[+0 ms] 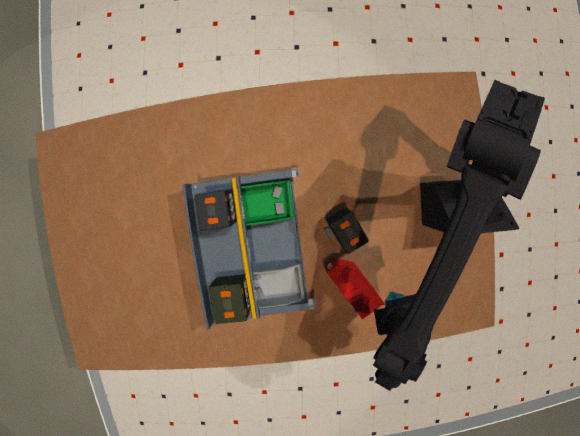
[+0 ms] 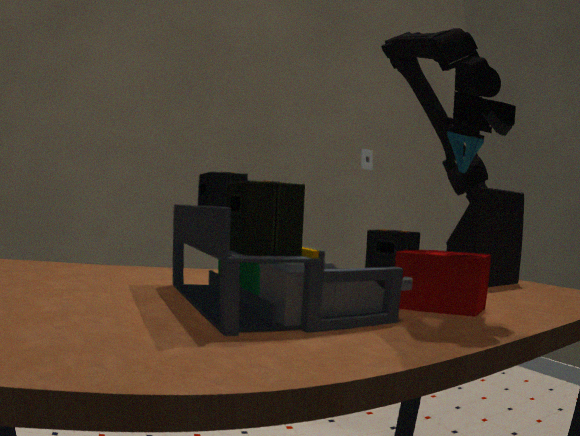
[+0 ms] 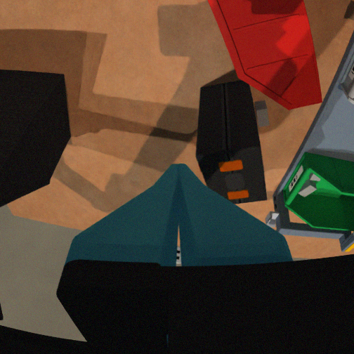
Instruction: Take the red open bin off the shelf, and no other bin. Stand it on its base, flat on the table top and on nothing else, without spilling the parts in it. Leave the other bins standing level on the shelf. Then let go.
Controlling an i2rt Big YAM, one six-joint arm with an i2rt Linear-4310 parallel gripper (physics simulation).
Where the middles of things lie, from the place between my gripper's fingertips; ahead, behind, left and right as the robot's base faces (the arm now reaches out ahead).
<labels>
My gripper is now 20 cm above the red open bin [image 2: 446, 282], 6 cm short of it and 2 cm to the right of it. Round my hand: light grey bin [image 1: 282, 284] 28 cm ahead, 21 cm below, 3 cm to the right; green bin [image 1: 259, 206] 26 cm to the right, 26 cm ahead, 21 cm below; olive case [image 2: 266, 217] 38 cm ahead, 10 cm below, 5 cm to the right.
</labels>
